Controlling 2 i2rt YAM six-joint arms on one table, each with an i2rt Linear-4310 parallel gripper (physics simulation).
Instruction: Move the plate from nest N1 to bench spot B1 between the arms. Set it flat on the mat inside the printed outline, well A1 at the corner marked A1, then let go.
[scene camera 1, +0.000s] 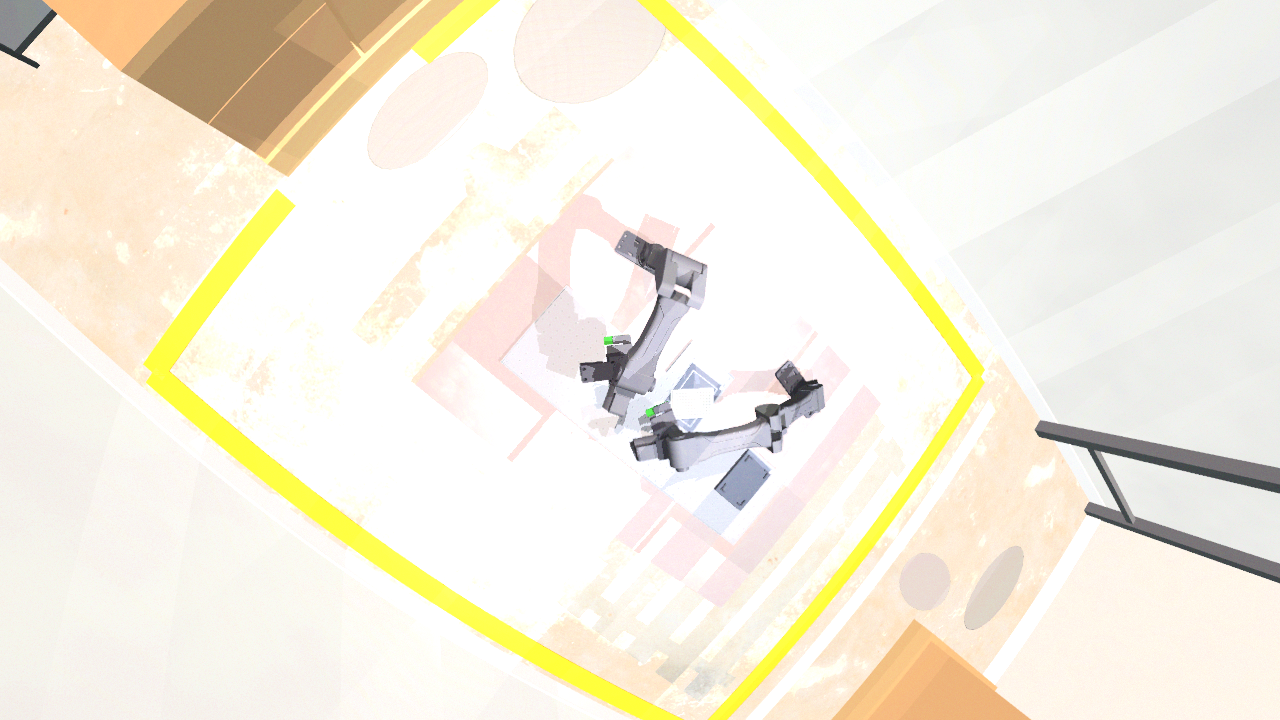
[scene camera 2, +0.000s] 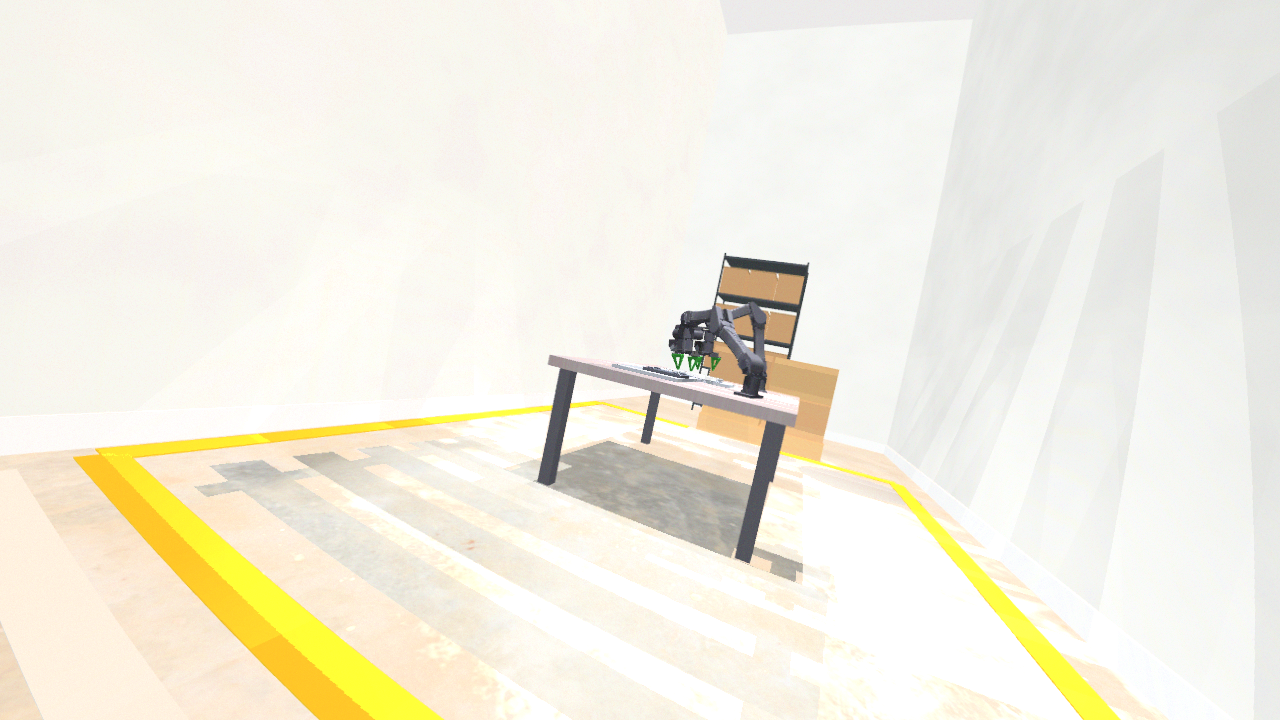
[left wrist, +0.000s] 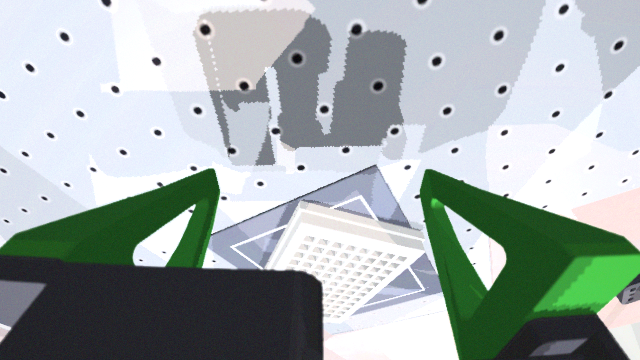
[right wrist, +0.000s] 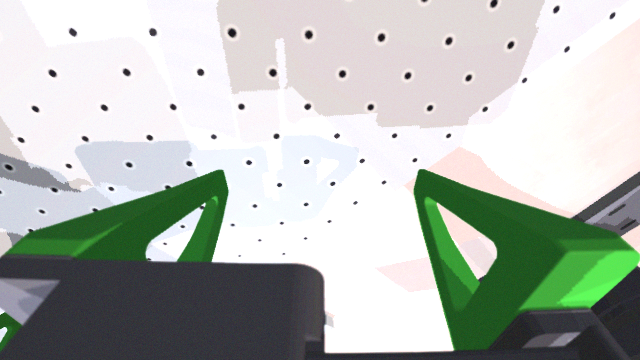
The left gripper (left wrist: 319, 180) is open, with nothing in its grasp. Also in view: a white well plate (scene camera 1: 686, 403). The right gripper (right wrist: 320, 180) is open, holding nothing.
The white well plate also shows in the left wrist view (left wrist: 354, 257). The right wrist view misses the white well plate, which is hidden by the right gripper.
